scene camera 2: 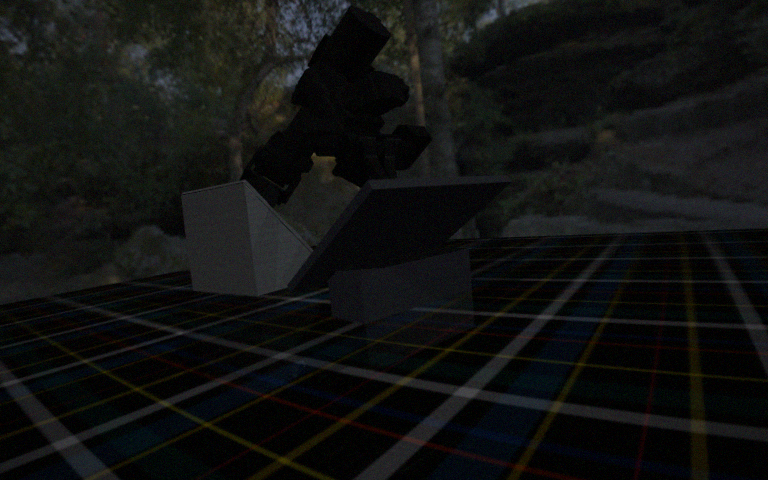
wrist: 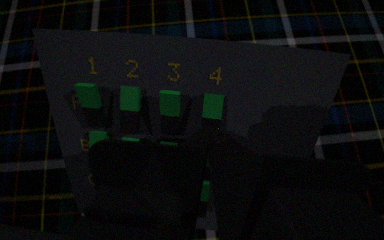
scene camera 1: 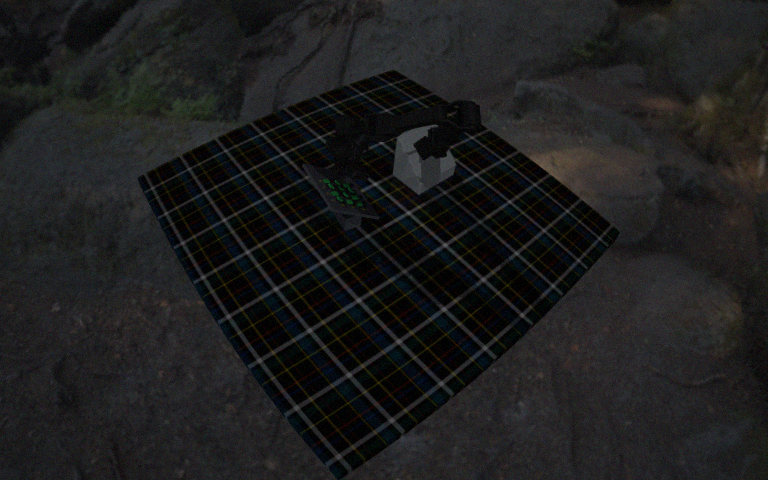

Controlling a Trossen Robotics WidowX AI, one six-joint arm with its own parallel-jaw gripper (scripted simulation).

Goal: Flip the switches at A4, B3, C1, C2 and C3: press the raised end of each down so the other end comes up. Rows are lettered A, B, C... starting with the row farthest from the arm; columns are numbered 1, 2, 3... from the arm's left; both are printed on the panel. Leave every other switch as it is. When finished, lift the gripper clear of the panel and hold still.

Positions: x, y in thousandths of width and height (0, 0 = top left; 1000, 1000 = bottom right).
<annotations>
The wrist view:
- rocker switch: 340, 402
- rocker switch: 441, 419
</annotations>
